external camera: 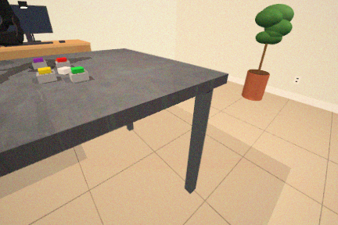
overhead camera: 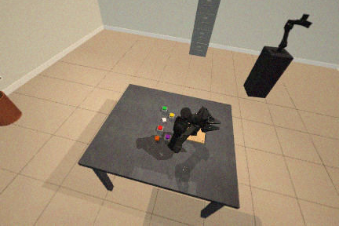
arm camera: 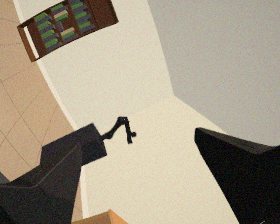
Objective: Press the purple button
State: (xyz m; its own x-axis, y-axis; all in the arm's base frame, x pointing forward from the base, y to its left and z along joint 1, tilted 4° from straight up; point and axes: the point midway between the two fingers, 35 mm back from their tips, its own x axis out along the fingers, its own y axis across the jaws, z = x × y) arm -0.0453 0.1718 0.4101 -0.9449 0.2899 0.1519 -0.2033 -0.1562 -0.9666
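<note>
My gripper tip is 40 cm above the purple button, 28 cm short of it and 14 cm to the left of it. From my gripper tip the other things lie so: orange block 42 cm below, 36 cm ahead, 13 cm to the right; yellow button 40 cm below, 36 cm to the right, 26 cm ahead; red button 40 cm below, 35 cm ahead, 21 cm to the right.
</note>
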